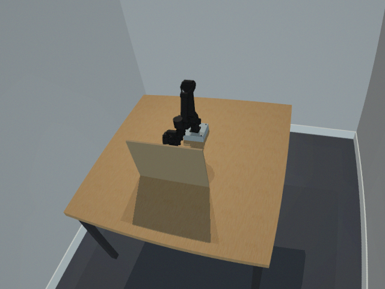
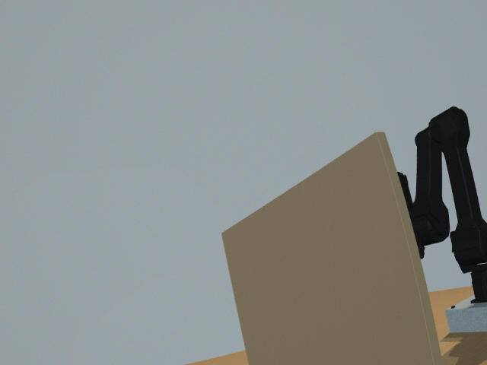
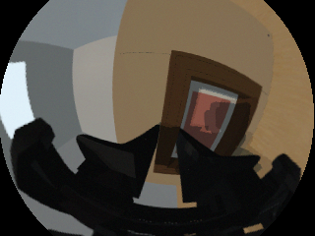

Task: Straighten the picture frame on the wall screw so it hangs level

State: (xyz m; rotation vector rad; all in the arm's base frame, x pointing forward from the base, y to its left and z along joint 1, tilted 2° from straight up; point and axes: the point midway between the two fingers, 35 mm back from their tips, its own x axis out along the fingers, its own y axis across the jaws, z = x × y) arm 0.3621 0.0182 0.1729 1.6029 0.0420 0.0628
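Now: gripper tip 10 mm short of the picture frame and 50 mm above it. Round my gripper tip: wall panel 20 mm ahead, 10 mm to the right, 60 mm below.
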